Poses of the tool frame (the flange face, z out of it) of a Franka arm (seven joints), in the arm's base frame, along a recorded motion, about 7 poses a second.
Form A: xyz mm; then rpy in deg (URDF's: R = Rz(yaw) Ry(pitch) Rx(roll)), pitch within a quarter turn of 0, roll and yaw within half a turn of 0.
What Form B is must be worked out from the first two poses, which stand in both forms.
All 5 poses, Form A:
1: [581 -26 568 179.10 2.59 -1.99]
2: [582 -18 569 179.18 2.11 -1.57]
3: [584 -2 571 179.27 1.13 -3.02]
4: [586 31 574 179.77 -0.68 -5.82]
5: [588 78 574 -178.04 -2.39 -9.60]
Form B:
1: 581 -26 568; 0.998 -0.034 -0.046; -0.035 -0.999 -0.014; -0.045 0.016 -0.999
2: 582 -18 569; 0.999 -0.027 -0.037; -0.027 -1.000 -0.013; -0.037 0.014 -0.999
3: 584 -2 571; 0.998 -0.052 -0.020; -0.053 -0.999 -0.012; -0.020 0.013 -1.000
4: 586 31 574; 0.995 -0.101 0.011; -0.101 -0.995 -0.005; 0.012 0.004 -1.000
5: 588 78 574; 0.985 -0.165 0.047; -0.167 -0.986 0.027; 0.042 -0.034 -0.999
